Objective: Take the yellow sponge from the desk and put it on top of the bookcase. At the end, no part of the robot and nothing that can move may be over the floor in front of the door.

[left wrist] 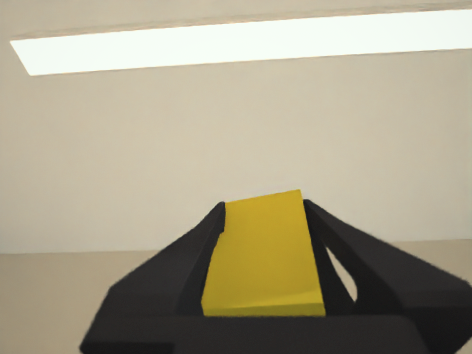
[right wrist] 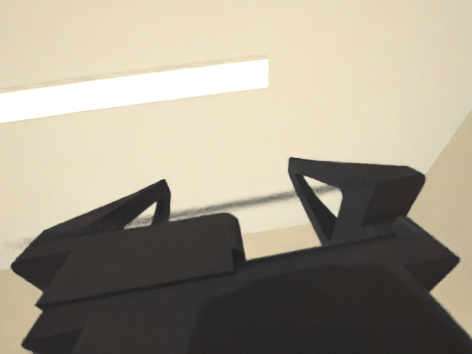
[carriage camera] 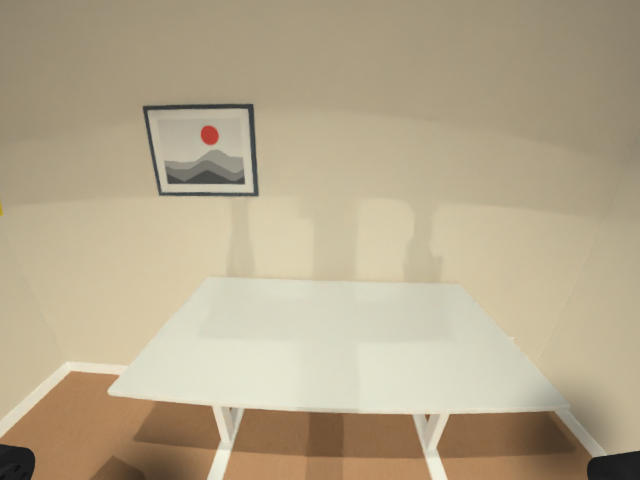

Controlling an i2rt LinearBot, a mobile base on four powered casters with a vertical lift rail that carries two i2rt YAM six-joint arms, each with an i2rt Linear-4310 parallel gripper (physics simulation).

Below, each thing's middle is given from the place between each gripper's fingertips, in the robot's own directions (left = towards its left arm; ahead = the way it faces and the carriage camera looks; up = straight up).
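Framed picture (carriage camera: pixel 208 149): from my left hand, 1170 mm ahead, 260 mm to the left, 40 mm below. Yellow sponge (left wrist: pixel 263 264): 40 mm ahead of my left hand, 10 mm to the right of it, 30 mm below it. My right hand: 67 cm to the right of the yellow sponge, 5 cm short of it, 4 cm above it. By its middle, the yellow sponge is nearer to my left hand than to my right hand.
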